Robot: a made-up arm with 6 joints. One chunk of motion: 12 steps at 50 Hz.
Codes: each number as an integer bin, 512 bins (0 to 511) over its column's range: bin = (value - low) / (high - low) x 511, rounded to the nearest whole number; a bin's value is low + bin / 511 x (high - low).
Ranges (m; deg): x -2.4..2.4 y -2.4..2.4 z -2.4..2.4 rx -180..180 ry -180..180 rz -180..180
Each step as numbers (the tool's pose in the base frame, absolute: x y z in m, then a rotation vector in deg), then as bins.
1 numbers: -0.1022 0.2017 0.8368 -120.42 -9.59 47.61
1 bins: 245 277 345 85 242 323
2 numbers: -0.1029 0.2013 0.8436 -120.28 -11.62 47.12
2 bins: 245 277 345 85 239 322
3 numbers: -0.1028 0.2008 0.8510 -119.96 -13.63 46.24
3 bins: 245 277 346 85 236 321
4 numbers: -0.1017 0.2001 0.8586 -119.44 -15.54 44.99
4 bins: 245 277 347 86 233 319
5 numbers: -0.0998 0.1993 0.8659 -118.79 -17.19 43.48
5 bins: 245 277 348 87 231 317
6 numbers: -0.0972 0.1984 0.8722 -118.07 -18.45 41.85
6 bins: 245 277 348 88 229 315
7 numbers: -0.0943 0.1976 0.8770 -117.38 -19.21 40.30
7 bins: 245 277 349 89 228 313
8 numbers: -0.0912 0.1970 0.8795 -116.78 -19.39 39.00
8 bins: 246 276 349 90 228 311
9 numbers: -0.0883 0.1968 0.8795 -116.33 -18.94 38.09
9 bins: 246 276 349 90 229 310
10 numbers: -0.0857 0.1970 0.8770 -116.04 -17.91 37.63
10 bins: 246 276 349 91 230 309
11 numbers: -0.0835 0.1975 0.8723 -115.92 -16.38 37.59
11 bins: 247 277 348 91 232 309
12 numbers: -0.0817 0.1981 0.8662 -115.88 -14.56 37.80
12 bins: 247 277 348 91 235 309
